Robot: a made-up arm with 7 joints. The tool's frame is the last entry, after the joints.
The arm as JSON. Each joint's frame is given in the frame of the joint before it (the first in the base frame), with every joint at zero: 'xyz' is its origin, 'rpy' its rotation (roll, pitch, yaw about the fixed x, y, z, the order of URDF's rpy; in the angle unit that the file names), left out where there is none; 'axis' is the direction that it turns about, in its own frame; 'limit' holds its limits. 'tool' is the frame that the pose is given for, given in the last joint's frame.
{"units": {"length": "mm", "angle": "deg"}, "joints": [
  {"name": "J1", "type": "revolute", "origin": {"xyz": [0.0, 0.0, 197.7]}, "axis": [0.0, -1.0, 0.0], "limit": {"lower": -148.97, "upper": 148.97}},
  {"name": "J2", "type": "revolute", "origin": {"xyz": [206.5, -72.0, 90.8]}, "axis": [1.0, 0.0, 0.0], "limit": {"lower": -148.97, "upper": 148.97}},
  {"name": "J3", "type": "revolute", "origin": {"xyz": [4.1, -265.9, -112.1]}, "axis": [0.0, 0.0, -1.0], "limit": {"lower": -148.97, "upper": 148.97}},
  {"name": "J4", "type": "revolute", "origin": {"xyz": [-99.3, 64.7, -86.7]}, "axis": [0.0, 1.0, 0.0], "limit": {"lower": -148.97, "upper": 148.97}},
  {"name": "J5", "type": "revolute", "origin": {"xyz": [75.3, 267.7, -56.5]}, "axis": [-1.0, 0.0, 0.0], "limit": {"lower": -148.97, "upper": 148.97}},
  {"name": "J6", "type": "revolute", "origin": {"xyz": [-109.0, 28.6, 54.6]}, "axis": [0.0, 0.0, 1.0], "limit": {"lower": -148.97, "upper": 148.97}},
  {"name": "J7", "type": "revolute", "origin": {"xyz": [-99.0, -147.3, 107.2]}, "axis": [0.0, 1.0, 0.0], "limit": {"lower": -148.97, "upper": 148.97}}
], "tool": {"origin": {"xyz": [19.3, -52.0, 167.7]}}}
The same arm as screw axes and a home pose.
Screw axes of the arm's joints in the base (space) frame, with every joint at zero. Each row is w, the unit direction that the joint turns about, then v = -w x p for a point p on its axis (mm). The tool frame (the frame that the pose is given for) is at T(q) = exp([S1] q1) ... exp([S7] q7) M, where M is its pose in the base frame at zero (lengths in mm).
S1 = (0, -1, 0, 197.7, 0.0, 0.0)
S2 = (1, 0, 0, 0.0, 288.5, 72.0)
S3 = (0, 0, -1, 337.9, 210.6, 0.0)
S4 = (0, 1, 0, -89.7, 0.0, 111.3)
S5 = (-1, 0, 0, 0.0, -33.2, -5.5)
S6 = (0, 0, 1, 23.1, -77.6, 0.0)
S7 = (0, 1, 0, -195.0, 0.0, -21.4)
M =
1 0 0 -2.1
0 1 0 -176.2
0 0 1 362.7
0 0 0 1
Joint limits (deg, base to tool): -148.97..148.97 -148.97..148.97 -148.97..148.97 -148.97..148.97 -148.97..148.97 -148.97..148.97 -148.97..148.97

